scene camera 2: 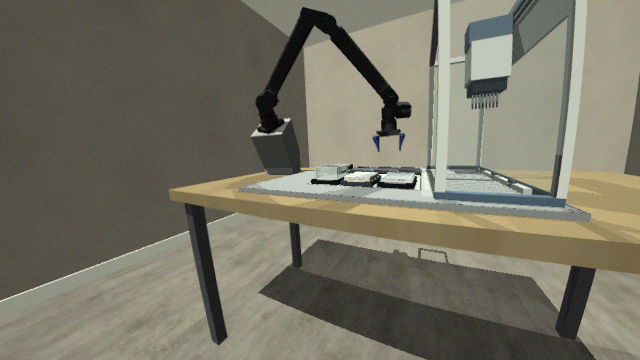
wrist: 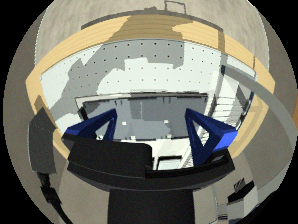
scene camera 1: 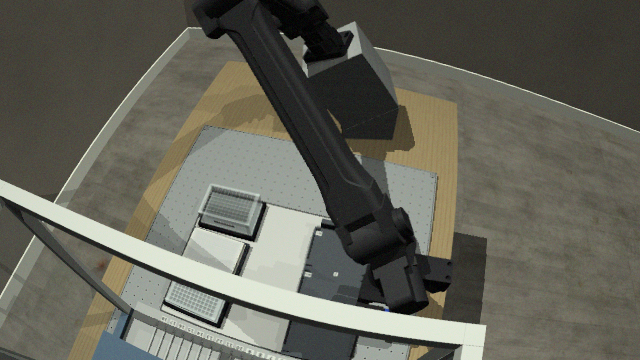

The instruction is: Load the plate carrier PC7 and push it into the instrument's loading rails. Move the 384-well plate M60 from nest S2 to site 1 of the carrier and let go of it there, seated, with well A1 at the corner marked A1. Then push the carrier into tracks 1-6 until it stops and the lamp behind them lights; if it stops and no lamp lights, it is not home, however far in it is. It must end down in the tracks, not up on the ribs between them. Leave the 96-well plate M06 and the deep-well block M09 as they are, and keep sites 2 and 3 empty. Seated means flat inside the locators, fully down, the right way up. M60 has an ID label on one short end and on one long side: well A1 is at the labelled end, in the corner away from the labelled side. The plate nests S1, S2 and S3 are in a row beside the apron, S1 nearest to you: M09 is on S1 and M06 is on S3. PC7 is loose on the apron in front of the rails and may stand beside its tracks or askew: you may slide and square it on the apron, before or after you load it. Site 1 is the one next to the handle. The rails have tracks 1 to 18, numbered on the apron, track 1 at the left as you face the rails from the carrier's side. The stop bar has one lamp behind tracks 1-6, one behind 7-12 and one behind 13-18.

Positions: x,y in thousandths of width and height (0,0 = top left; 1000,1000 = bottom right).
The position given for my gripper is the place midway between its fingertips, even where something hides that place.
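Scene camera 1 shows my gripper (scene camera 1: 587,824) and a white frame bar (scene camera 1: 476,860). The wrist view shows my gripper again (wrist: 508,502), together with a dark carrier PC7 (wrist: 505,529).
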